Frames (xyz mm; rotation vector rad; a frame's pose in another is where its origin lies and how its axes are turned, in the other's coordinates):
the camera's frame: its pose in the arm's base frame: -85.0 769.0 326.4 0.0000 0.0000 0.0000
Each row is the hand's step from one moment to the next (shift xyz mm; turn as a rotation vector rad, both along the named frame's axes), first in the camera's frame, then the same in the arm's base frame.
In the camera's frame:
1: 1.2 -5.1 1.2 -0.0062 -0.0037 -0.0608
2: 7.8 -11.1 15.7 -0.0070 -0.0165 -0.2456
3: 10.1 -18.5 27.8 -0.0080 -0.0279 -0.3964
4: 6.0 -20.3 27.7 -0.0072 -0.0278 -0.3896
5: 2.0 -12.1 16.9 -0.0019 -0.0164 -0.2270
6: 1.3 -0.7 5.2 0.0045 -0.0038 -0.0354
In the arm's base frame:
1: 1.2 -5.1 1.2 -0.0062 -0.0037 -0.0608
2: 7.8 -11.1 15.7 -0.0070 -0.0165 -0.2456
3: 10.1 -18.5 27.8 -0.0080 -0.0279 -0.3964
4: 6.0 -20.3 27.7 -0.0072 -0.0278 -0.3896
5: 2.0 -12.1 16.9 -0.0019 -0.0164 -0.2270
6: 1.3 -0.7 5.2 0.0045 -0.0038 -0.0354

